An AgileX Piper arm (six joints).
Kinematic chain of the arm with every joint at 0, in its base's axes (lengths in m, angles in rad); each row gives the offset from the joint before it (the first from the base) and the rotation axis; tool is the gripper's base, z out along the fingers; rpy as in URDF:
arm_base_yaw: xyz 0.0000 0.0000 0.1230 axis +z
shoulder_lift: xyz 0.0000 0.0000 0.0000 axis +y
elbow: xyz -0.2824 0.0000 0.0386 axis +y
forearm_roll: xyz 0.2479 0.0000 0.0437 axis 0.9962 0 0.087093
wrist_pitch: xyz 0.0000 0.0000 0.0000 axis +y
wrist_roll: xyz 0.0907 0.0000 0.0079 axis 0.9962 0 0.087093
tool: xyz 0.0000 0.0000 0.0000 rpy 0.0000 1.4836 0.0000
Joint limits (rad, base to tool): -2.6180..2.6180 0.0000..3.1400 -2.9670..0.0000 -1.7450..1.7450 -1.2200..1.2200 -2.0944..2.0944
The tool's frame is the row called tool.
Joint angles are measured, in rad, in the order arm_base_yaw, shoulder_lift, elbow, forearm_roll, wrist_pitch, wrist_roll. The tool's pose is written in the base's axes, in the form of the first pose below.
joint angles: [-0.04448, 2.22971, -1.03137, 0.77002, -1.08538, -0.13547]
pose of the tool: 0.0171, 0.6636, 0.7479, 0.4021; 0.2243, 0.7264, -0.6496, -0.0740; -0.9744, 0.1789, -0.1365, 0.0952; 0, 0, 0, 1
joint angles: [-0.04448, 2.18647, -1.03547, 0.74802, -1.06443, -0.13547]
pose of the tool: 0.0426, 0.6382, 0.7687, 0.4052; 0.2262, 0.7432, -0.6296, -0.0722; -0.9731, 0.2007, -0.1127, 0.1124; 0, 0, 0, 1
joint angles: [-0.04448, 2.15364, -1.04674, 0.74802, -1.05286, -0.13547]
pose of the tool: 0.0765, 0.6276, 0.7748, 0.4079; 0.2315, 0.7446, -0.6260, -0.0720; -0.9698, 0.2273, -0.0883, 0.1273; 0, 0, 0, 1
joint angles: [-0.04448, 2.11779, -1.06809, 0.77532, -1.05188, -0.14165]
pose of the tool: 0.1331, 0.6307, 0.7645, 0.4104; 0.2371, 0.7287, -0.6424, -0.0736; -0.9623, 0.2668, -0.0526, 0.1461; 0, 0, 0, 1
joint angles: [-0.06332, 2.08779, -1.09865, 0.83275, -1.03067, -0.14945]
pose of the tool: 0.1882, 0.6571, 0.7299, 0.4116; 0.2646, 0.6818, -0.6820, -0.0840; -0.9458, 0.3215, -0.0456, 0.1621; 0, 0, 0, 1
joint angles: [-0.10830, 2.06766, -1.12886, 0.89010, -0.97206, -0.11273]
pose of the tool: 0.2480, 0.6815, 0.6885, 0.4109; 0.3396, 0.6045, -0.7206, -0.1035; -0.9073, 0.4125, -0.0815, 0.1712; 0, 0, 0, 1
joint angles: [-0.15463, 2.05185, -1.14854, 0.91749, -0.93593, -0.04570]
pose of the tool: 0.3273, 0.6808, 0.6552, 0.4081; 0.3970, 0.5302, -0.7492, -0.1225; -0.8575, 0.5053, -0.0968, 0.1790; 0, 0, 0, 1
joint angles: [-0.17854, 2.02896, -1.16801, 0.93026, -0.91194, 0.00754]
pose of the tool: 0.3971, 0.6545, 0.6433, 0.4072; 0.4317, 0.4854, -0.7603, -0.1321; -0.8099, 0.5796, -0.0898, 0.1915; 0, 0, 0, 1
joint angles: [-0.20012, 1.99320, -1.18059, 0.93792, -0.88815, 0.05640]
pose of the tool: 0.4630, 0.6167, 0.6366, 0.4041; 0.4583, 0.4482, -0.7675, -0.1401; -0.7587, 0.6471, -0.0752, 0.2079; 0, 0, 0, 1
